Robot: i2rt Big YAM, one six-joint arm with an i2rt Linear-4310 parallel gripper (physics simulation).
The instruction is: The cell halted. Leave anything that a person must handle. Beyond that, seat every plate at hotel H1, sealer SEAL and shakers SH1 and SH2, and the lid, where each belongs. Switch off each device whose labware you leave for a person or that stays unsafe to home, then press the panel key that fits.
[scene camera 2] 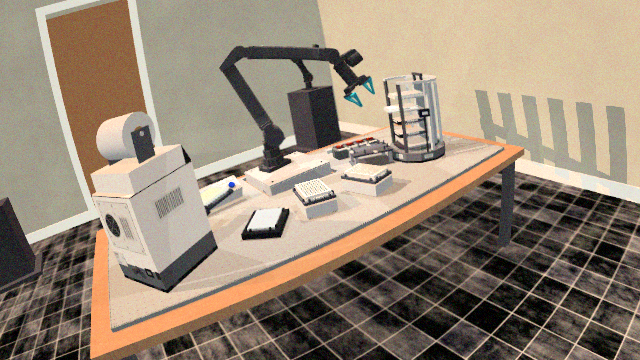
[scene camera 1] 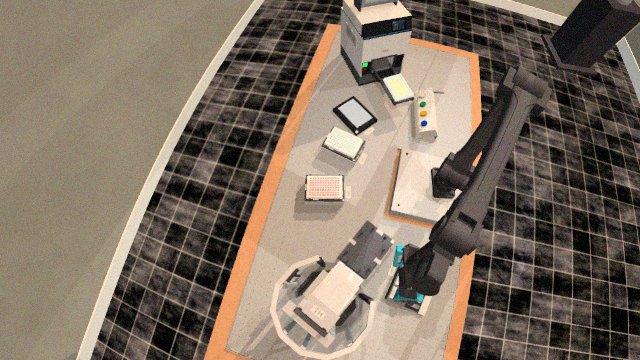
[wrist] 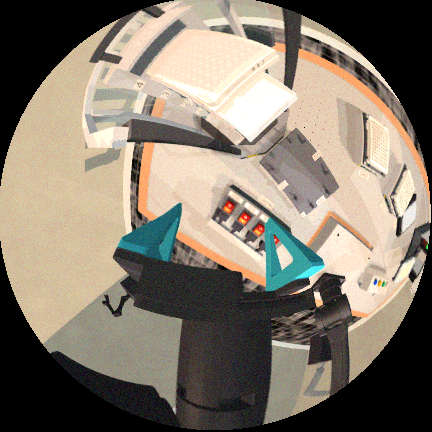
Labels:
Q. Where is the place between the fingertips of the gripper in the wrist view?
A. At 226, 214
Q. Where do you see a red-welled plate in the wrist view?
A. At 377, 135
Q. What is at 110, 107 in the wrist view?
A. A round plate hotel.

